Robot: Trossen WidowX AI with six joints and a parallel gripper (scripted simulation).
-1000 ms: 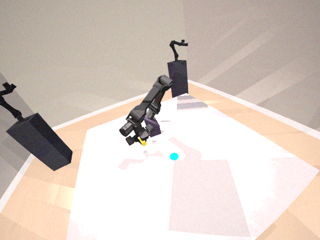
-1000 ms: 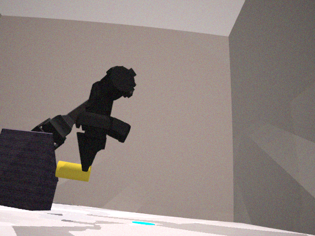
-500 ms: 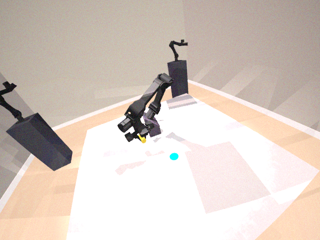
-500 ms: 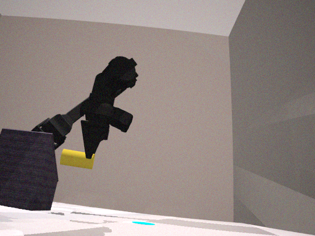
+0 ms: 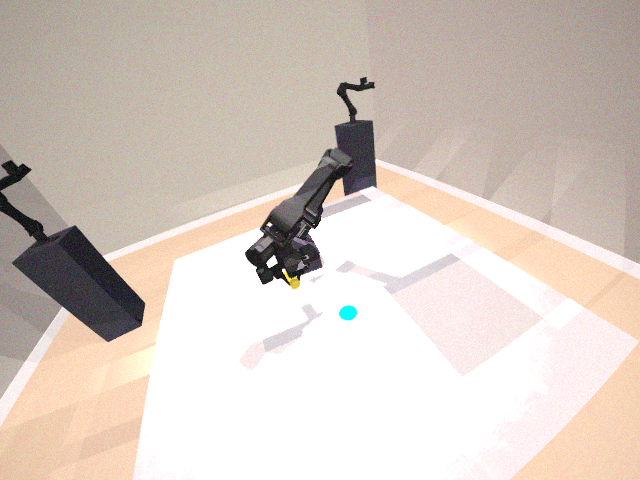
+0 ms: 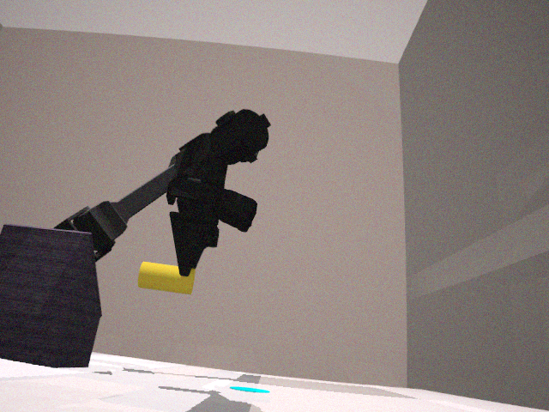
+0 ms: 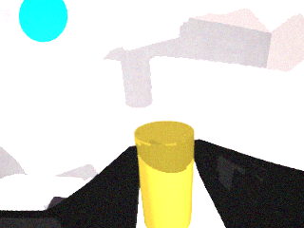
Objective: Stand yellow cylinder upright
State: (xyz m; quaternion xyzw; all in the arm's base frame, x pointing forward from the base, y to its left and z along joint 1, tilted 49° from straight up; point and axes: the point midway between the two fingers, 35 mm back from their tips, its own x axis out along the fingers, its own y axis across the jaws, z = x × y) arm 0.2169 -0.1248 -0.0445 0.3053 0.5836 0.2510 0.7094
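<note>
Right now my gripper tip is 13 cm above the cyan circle, 11 cm to the right of it and 11 cm short of it. The rest, counted from my gripper tip: yellow cylinder (2 cm behind).
</note>
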